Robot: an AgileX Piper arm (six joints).
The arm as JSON. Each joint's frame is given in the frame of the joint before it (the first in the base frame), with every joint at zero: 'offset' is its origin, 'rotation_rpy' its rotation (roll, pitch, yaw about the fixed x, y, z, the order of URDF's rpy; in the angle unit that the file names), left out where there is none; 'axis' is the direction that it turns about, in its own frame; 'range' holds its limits. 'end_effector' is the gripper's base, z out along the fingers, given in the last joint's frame.
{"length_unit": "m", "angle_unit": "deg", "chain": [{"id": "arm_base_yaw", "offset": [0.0, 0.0, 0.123], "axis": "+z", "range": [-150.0, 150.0]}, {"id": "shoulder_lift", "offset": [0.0, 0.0, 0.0], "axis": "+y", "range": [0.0, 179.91]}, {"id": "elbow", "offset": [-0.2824, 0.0, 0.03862], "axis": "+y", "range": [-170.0, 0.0]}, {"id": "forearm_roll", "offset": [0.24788, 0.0, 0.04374], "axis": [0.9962, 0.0, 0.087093], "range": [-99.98, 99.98]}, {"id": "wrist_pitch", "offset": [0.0, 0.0, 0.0], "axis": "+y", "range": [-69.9, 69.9]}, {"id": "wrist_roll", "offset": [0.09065, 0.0, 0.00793], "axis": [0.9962, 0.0, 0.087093], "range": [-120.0, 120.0]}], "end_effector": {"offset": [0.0, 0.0, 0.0], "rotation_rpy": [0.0, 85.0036, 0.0]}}
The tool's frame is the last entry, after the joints.
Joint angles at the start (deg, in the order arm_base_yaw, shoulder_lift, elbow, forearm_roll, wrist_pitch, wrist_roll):
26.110 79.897 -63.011 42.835 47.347 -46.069
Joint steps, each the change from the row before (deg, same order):
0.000 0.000 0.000 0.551 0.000 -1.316
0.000 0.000 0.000 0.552 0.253 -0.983
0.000 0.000 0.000 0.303 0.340 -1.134
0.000 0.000 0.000 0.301 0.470 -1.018
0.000 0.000 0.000 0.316 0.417 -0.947
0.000 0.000 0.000 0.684 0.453 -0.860
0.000 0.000 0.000 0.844 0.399 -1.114
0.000 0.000 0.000 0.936 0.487 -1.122
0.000 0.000 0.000 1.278 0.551 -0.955
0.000 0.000 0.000 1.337 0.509 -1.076
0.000 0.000 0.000 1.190 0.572 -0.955
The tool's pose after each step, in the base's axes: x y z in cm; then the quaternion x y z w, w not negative. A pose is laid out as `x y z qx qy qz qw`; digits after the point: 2 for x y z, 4 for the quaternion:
23.90 16.83 31.74 -0.4003 0.8192 0.2774 0.3029
23.85 16.88 31.77 -0.4055 0.8156 0.2795 0.3037
23.79 16.91 31.77 -0.4133 0.8114 0.2797 0.3041
23.72 16.94 31.77 -0.4208 0.8076 0.2807 0.3034
23.65 16.97 31.78 -0.4274 0.8039 0.2818 0.3029
23.56 17.03 31.82 -0.4318 0.8003 0.2859 0.3023
23.48 17.10 31.87 -0.4369 0.7957 0.2903 0.3029
23.39 17.18 31.93 -0.4419 0.7908 0.2957 0.3031
23.28 17.29 32.02 -0.4443 0.7863 0.3042 0.3029
23.18 17.41 32.12 -0.4470 0.7812 0.3127 0.3036
23.07 17.51 32.21 -0.4497 0.7764 0.3207 0.3036

